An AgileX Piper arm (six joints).
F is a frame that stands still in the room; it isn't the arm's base.
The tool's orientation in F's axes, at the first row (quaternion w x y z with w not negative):
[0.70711, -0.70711, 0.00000, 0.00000]
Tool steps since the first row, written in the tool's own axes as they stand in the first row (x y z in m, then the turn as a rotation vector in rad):
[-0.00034, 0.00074, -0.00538, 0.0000, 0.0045, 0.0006]
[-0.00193, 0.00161, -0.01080, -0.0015, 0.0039, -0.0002]
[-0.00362, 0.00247, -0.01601, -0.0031, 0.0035, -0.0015]
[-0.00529, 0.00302, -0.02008, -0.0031, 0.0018, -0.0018]
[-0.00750, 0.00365, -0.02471, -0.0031, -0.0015, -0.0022]
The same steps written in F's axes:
[-0.00034, -0.00538, -0.00074, 0.0000, 0.0006, -0.0045]
[-0.00193, -0.01080, -0.00161, -0.0015, -0.0002, -0.0039]
[-0.00362, -0.01601, -0.00247, -0.0031, -0.0015, -0.0035]
[-0.00529, -0.02008, -0.00302, -0.0031, -0.0018, -0.0018]
[-0.00750, -0.02471, -0.00365, -0.0031, -0.0022, 0.0015]

